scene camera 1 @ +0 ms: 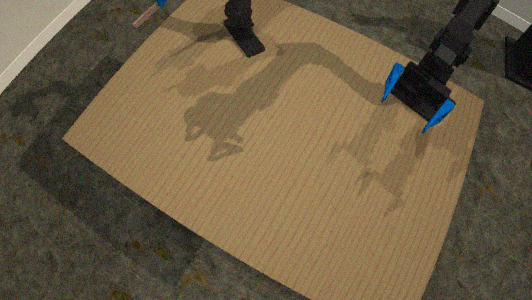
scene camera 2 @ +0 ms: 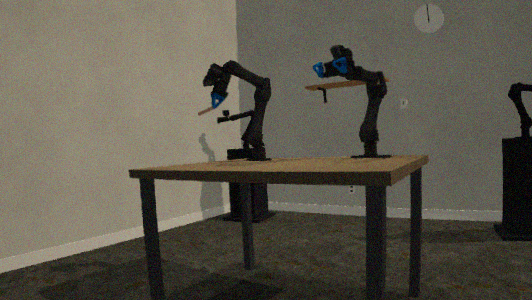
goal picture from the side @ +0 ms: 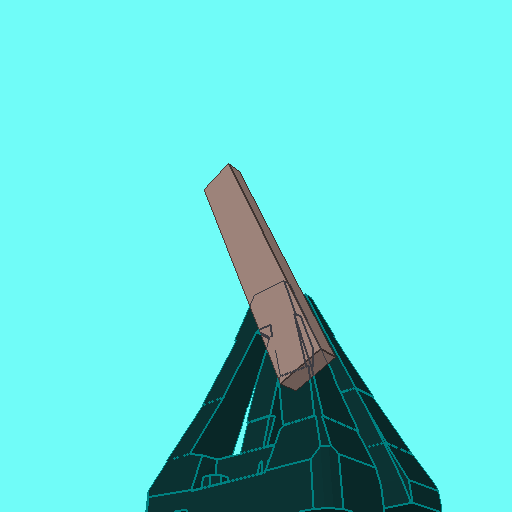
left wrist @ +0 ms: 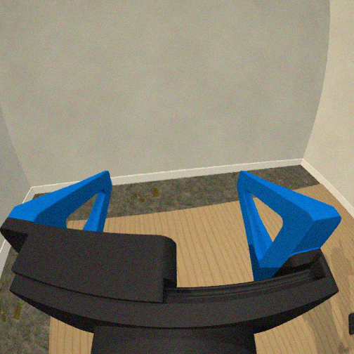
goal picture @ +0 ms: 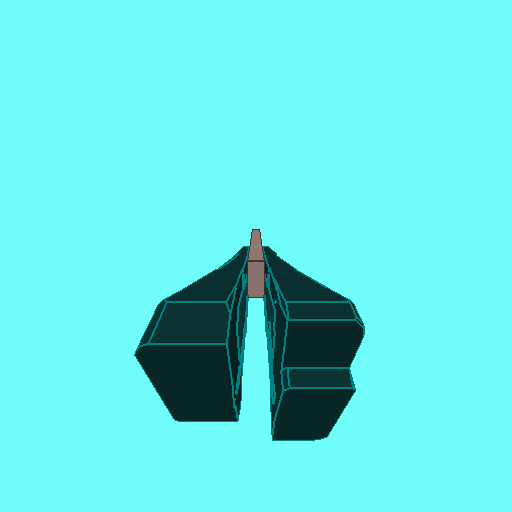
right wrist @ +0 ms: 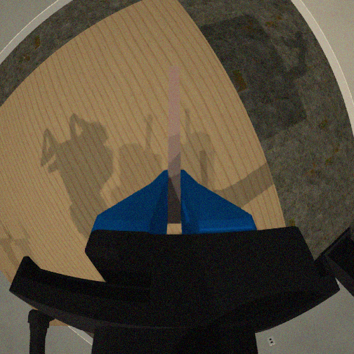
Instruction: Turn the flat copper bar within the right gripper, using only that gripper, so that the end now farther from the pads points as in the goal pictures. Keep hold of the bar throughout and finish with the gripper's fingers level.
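Where they show: left gripper, fingertip midpoint: (scene camera 1: 403,116) (scene camera 2: 322,65); right gripper, fingertip midpoint: (scene camera 1: 159,5) (scene camera 2: 213,108); left arm's base, link origin: (scene camera 2: 370,157); right arm's base, link origin: (scene camera 1: 243,36) (scene camera 2: 258,160).
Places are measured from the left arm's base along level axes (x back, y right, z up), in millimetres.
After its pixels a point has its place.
The flat copper bar (scene camera 1: 145,16) @[z 282, x -485, y 682 mm] (scene camera 2: 205,111) @[z 277, x -486, y 682 mm] (right wrist: 174,107) is held between the blue fingers of my right gripper (scene camera 2: 216,106) @[z 293, x -438, y 672 mm] (right wrist: 173,177), high above the table. In the right wrist view the bar runs from between the pads up the picture, in line with the fingers. In scene camera 2 its far end points left and slightly down, and the right gripper is tilted downward. In scene camera 1 the bar shows at the top left, with little of the right gripper. My left gripper (scene camera 1: 403,117) @[z 402, x -391, y -1 mm] (scene camera 2: 329,69) @[z 402, x -391, y -1 mm] (left wrist: 174,177) is open with nothing between its fingers, above the table.
The wooden table (scene camera 1: 280,200) @[z 0, x -561, y 124 mm] (scene camera 2: 260,176) @[z -17, x -746, y 33 mm] (left wrist: 210,230) (right wrist: 75,75) lies under both arms. In scene camera 2 a wooden shelf (scene camera 2: 340,86) with a dark bracket is on the wall behind the left arm. Another dark arm on a black pedestal (scene camera 2: 517,185) stands at the far right.
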